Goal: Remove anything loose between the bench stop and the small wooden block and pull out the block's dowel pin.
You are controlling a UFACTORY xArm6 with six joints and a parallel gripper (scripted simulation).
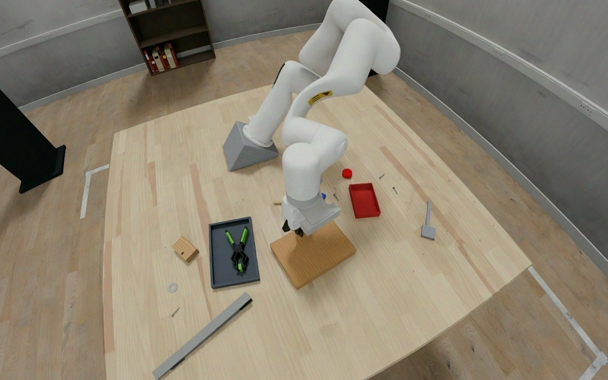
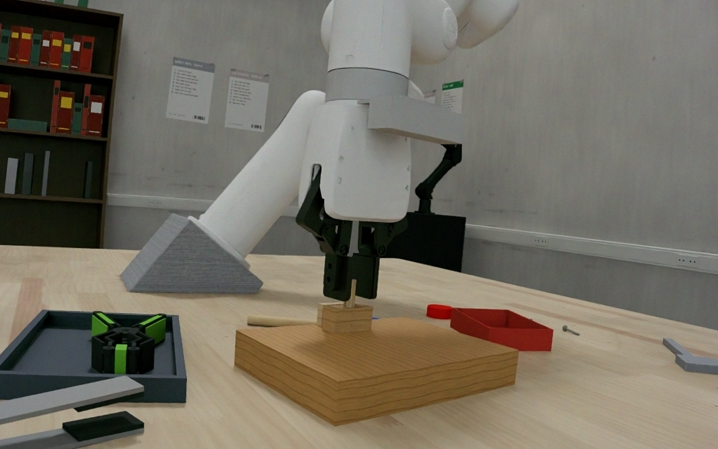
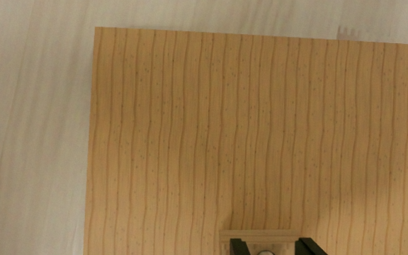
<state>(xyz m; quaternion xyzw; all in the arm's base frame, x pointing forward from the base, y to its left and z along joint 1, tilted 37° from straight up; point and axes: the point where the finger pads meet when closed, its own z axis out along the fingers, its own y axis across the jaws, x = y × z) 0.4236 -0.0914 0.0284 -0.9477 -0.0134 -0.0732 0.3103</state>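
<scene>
My gripper is now 30 mm above the dowel pin. Also, from my hand: loose dowel: 140 mm behind, 20 mm to the left, 80 mm below; bench board: 40 mm ahead, 60 mm below; small wooden block: 40 mm below.
</scene>
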